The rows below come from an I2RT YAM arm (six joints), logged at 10 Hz.
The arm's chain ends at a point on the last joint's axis. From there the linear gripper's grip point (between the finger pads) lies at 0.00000 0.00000 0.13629 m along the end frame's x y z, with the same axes.
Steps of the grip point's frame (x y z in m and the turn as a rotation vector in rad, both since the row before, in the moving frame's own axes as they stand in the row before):
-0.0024, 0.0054, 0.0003, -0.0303, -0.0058, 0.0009
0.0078, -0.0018, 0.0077, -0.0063, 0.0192, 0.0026
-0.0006, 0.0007, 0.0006, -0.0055, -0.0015, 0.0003
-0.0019, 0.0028, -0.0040, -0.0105, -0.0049, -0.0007
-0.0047, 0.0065, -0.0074, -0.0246, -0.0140, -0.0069
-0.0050, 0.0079, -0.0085, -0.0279, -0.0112, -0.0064
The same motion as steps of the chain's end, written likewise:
-0.0016, 0.0013, 0.0004, -0.0303, -0.0058, 0.0009
0.0052, -0.0027, 0.0077, -0.0063, 0.0192, 0.0026
-0.0004, 0.0000, 0.0006, -0.0055, -0.0015, 0.0003
-0.0012, 0.0014, -0.0040, -0.0105, -0.0049, -0.0007
-0.0028, 0.0031, -0.0073, -0.0246, -0.0140, -0.0069
-0.0035, 0.0041, -0.0084, -0.0279, -0.0112, -0.0064

